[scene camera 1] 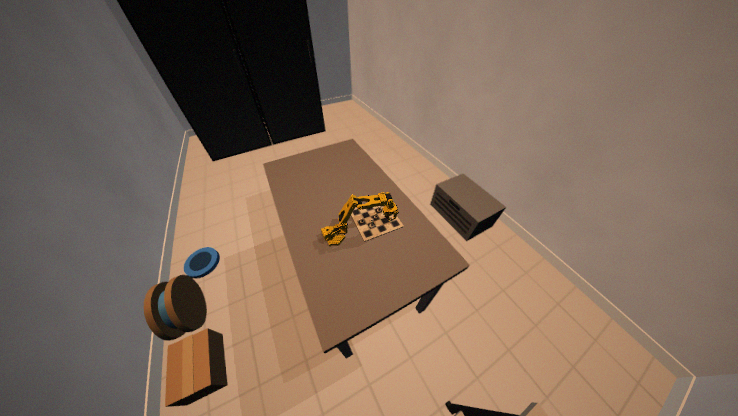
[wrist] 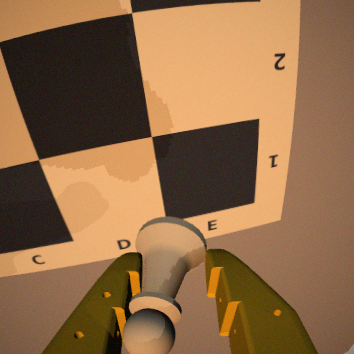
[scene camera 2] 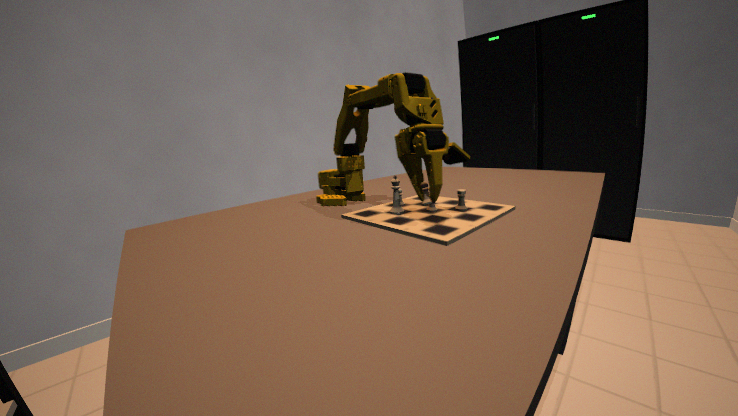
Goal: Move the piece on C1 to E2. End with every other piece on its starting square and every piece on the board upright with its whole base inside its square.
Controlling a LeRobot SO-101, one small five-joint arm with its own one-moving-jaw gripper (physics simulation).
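Frame: origin at the arm's base, x right, y up, z back, level; millimetres.
Seen in the pictures: end effector, tool point: (scene camera 1: pixel 390 220) (wrist: pixel 141 270) (scene camera 2: pixel 424 198); arm's base, origin of the base link: (scene camera 1: pixel 338 235) (scene camera 2: pixel 347 202).
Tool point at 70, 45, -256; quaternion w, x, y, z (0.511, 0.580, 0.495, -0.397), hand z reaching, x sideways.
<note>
Pixels of each thing's middle, then the offset from my tool point to it, as dx, dy, dz. "spot": a spot on its surface instead. Level surfaces: height alone.
- pale round-headed pawn, body centre: (wrist: pixel 159 291) (scene camera 2: pixel 426 193) +0, +8, -3
- board, body centre: (scene camera 2: pixel 429 212) (scene camera 1: pixel 375 218) -76, -42, +42
- dark C1 square, surface spot: (wrist: pixel 27 210) spot: +0, -39, +40
- light E2 square, surface spot: (wrist: pixel 215 65) spot: -34, -39, -35
- tall king-like piece, body centre: (scene camera 2: pixel 396 194) -38, -8, +84
- board with a smaller piece, surface spot: (scene camera 2: pixel 401 194) spot: -84, -18, +110
- rook, body centre: (scene camera 2: pixel 461 199) -111, -23, -1
- piece's base, body centre: (scene camera 2: pixel 431 201) -78, -23, +38
- brown table, its level: dy -45
A pale round-headed pawn (wrist: pixel 162 270) sits between my two jaws in the wrist view, tilted, with its base toward the board. My gripper (scene camera 1: pixel 391 217) (scene camera 2: pixel 428 199) (wrist: pixel 173 256) is shut on it, low over the board (scene camera 1: pixel 383 232) (scene camera 2: pixel 439 228) (wrist: pixel 290 100). In the wrist view, the pawn is drawn over the board's edge near labels D and E; its exact height is unclear. The visible part of the dark C1 square (wrist: pixel 27 210) bears no piece. The light E2 square (wrist: pixel 215 65) bears no piece and has a shadow at its left edge.
A tall king-like piece (scene camera 2: pixel 396 196) stands on the board with a smaller piece (scene camera 2: pixel 401 195) behind it. A rook (scene camera 2: pixel 461 199) stands to the right of the jaws in scene camera 2. Another piece's base (scene camera 2: pixel 432 207) shows below the jaw tips. The board lies on a brown table (scene camera 1: pixel 377 284) (scene camera 2: pixel 310 310).
</note>
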